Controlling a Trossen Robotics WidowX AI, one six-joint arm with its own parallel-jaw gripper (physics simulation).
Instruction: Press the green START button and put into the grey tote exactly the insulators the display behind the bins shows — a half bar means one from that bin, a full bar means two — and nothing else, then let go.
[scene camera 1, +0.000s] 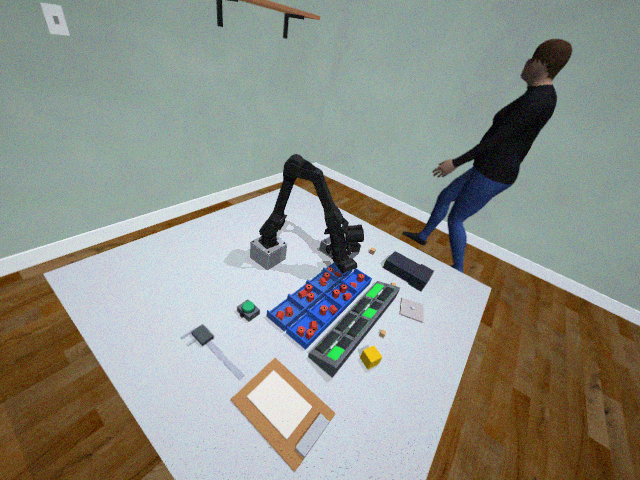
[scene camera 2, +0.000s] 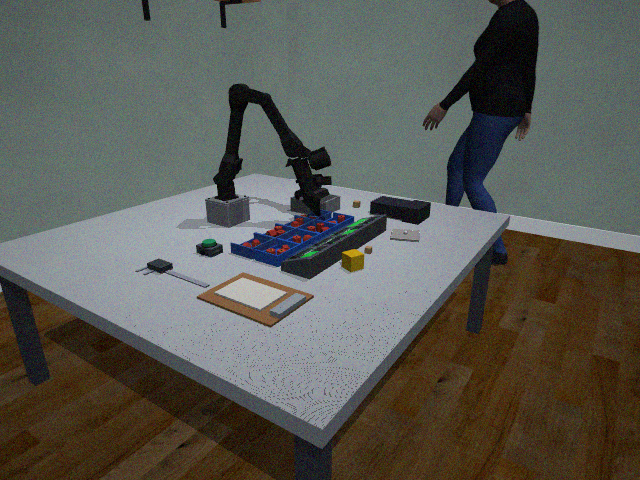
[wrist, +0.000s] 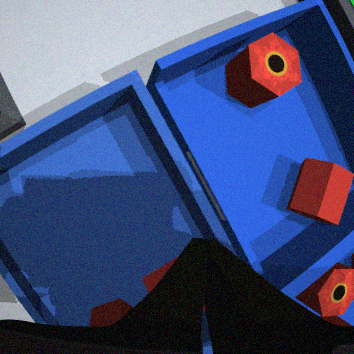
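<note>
My gripper (scene camera 1: 347, 265) (scene camera 2: 316, 210) (wrist: 201, 248) is shut with nothing between the fingers. It reaches down into the far end of the blue bin tray (scene camera 1: 288, 317) (scene camera 2: 244, 248) (wrist: 168, 140). In the wrist view the fingers hide part of two red insulators (wrist: 109, 310) in the left bin. The right bin holds a hexagonal insulator (wrist: 267, 68) and a square one (wrist: 321, 189). The display (scene camera 1: 328, 360) (scene camera 2: 366, 229) beside the bins shows green bars. The green START button (scene camera 1: 248, 306) (scene camera 2: 209, 243) stands left of the bins. The grey tote (scene camera 1: 326, 246) (scene camera 2: 330, 202) sits behind the gripper, mostly hidden.
A yellow cube (scene camera 1: 370, 356) (scene camera 2: 352, 259), a dark box (scene camera 1: 409, 270) (scene camera 2: 400, 209), a small tile (scene camera 1: 411, 310), a clipboard (scene camera 1: 282, 410) (scene camera 2: 253, 295) and a dark device with a ruler (scene camera 1: 203, 334) lie on the table. A person (scene camera 1: 499, 152) (scene camera 2: 490, 105) walks past the far right side.
</note>
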